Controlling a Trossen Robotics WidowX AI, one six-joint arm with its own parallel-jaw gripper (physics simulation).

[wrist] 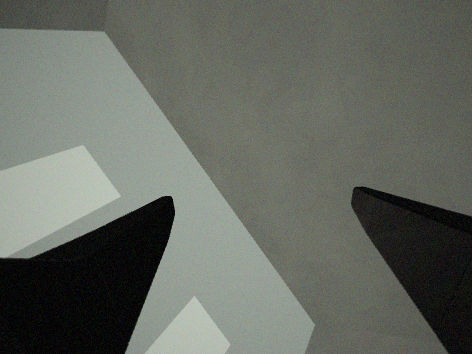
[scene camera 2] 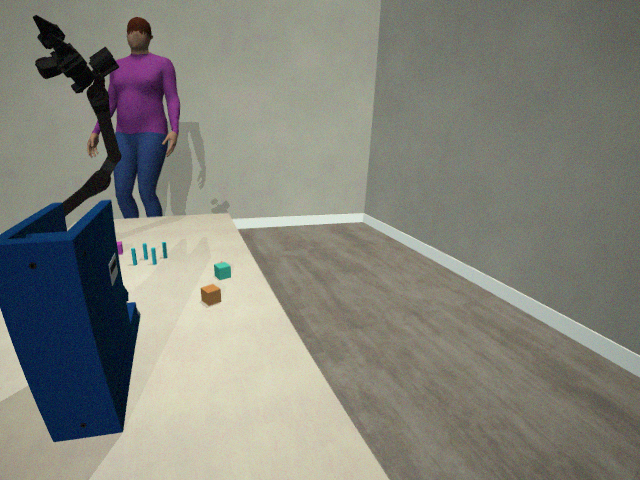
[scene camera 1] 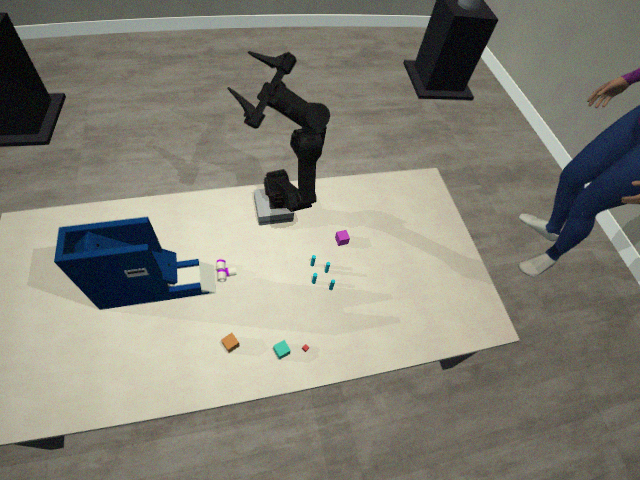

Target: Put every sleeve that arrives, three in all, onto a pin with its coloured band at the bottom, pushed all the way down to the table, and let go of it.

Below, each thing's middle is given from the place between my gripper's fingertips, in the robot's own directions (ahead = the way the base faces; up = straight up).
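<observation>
There is the blue feeder (scene camera 2: 73, 338). Measured from my hand, the feeder is well to the right of it and a good way ahead of it, and it also sits well below my hand.
</observation>
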